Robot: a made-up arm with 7 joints.
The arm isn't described. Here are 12 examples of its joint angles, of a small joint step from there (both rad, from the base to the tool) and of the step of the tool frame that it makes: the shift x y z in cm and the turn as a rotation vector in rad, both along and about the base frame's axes.
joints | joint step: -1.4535 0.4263 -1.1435 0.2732 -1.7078 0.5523 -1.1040 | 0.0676 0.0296 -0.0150 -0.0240 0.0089 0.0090 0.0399
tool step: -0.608 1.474 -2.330 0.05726 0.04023 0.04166
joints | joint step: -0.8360 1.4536 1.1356 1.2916 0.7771 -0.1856 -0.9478 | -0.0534 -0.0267 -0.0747 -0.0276 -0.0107 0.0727 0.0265
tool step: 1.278 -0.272 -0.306 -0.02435 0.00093 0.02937
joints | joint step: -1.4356 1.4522 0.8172 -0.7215 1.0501 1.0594 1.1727 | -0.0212 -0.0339 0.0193 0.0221 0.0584 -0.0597 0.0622
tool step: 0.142 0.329 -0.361 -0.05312 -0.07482 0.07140
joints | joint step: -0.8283 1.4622 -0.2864 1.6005 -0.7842 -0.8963 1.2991 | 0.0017 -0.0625 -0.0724 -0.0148 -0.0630 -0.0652 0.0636
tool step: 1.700 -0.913 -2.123 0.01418 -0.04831 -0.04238
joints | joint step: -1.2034 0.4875 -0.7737 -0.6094 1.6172 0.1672 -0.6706 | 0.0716 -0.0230 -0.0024 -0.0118 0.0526 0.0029 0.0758
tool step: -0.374 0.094 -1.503 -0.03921 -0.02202 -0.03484
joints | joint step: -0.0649 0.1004 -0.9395 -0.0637 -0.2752 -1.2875 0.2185 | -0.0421 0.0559 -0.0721 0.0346 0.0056 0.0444 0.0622
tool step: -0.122 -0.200 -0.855 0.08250 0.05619 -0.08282
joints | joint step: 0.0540 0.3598 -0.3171 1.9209 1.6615 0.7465 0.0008 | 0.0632 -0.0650 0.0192 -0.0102 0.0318 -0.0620 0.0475
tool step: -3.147 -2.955 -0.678 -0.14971 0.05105 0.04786
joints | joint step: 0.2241 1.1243 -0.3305 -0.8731 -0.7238 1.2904 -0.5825 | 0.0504 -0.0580 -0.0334 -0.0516 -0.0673 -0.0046 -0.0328
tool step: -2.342 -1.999 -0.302 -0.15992 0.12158 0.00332
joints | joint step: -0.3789 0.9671 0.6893 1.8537 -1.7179 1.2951 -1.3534 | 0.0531 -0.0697 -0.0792 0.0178 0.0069 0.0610 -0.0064
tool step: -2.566 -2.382 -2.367 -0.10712 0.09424 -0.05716
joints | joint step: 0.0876 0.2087 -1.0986 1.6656 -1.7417 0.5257 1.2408 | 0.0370 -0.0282 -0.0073 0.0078 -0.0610 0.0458 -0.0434
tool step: -1.699 -1.585 0.629 -0.04005 0.02682 0.11058
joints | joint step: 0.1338 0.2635 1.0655 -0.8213 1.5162 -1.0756 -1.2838 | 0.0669 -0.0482 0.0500 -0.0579 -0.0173 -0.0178 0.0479
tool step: -1.952 -0.733 -0.031 0.00957 0.00633 -0.00599
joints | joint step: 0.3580 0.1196 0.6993 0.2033 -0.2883 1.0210 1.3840 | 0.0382 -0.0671 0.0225 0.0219 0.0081 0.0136 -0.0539
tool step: -2.484 -2.252 -0.482 -0.09250 0.01682 0.07746
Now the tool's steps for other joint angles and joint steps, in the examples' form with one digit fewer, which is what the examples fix.
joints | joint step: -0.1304 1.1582 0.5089 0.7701 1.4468 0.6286 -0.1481 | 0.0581 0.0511 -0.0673 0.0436 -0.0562 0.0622 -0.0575
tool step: -1.23 0.61 0.64 0.0005 0.0513 0.1005
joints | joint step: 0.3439 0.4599 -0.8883 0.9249 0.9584 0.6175 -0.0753 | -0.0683 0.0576 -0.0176 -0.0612 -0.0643 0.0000 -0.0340
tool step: 3.50 1.39 -0.46 0.0069 -0.0601 0.0282
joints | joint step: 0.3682 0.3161 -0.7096 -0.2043 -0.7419 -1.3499 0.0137 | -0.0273 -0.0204 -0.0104 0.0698 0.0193 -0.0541 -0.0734
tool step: 0.16 -0.45 -0.73 0.0591 -0.0685 -0.0274
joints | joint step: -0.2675 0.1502 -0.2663 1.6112 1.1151 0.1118 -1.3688 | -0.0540 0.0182 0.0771 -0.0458 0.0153 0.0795 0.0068
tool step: 3.37 0.95 0.38 0.0774 -0.1008 0.0422
